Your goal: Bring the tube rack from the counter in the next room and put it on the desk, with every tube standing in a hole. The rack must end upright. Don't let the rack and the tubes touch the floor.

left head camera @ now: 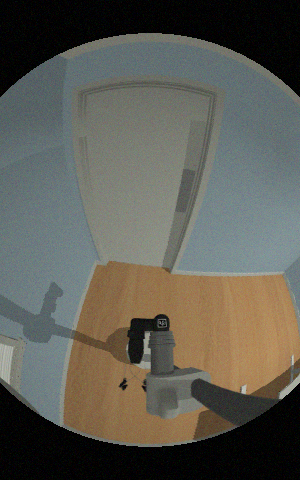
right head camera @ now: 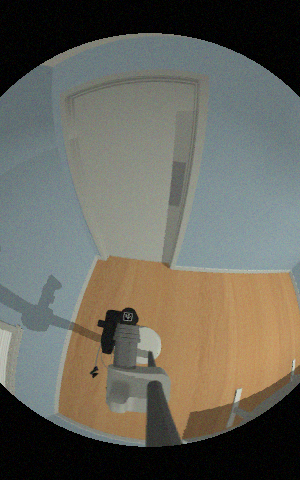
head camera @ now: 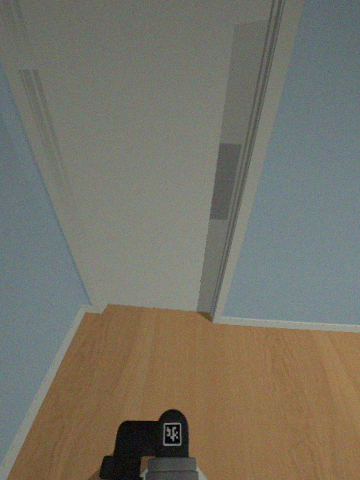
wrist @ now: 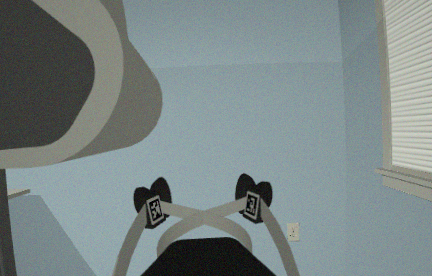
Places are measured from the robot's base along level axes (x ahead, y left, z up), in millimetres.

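Pixels of known places: gripper, fingertip midpoint: (left head camera: 134,391) (right head camera: 103,380) (wrist: 203,191); robot's base, link origin: (left head camera: 146,349) (right head camera: 140,343).
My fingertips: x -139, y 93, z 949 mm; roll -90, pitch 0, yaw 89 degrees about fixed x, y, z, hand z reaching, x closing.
Note:
Ahead of a thing's pixels: the offset from my fingertips to its top centre. "spot": to the spot under its first point. Level surfaces: height alone.
My gripper (wrist: 203,191) (left head camera: 134,384) is open, with its two dark fingertips well apart and the blue wall behind them in the wrist view. In the left head view it points back towards the robot, beside the arm. In the right head view one dark fingertip shows left of the arm. The tube rack, the tubes, the counter and the desk do not show in these views.
A pale door or doorway {spot: 1276 mm ahead, 85 mm left, 193 mm up} (head camera: 140,175) (left head camera: 135,175) (right head camera: 127,175) stands ahead between blue walls. Wooden floor {977 mm down} (head camera: 280,390) lies before it. In the wrist view a window with blinds {spot: 664 mm back, 826 mm left, 184 mm up} (wrist: 412,90) is at the right and a wall outlet {1298 mm back, 552 mm left, 519 mm down} (wrist: 293,232) below it.

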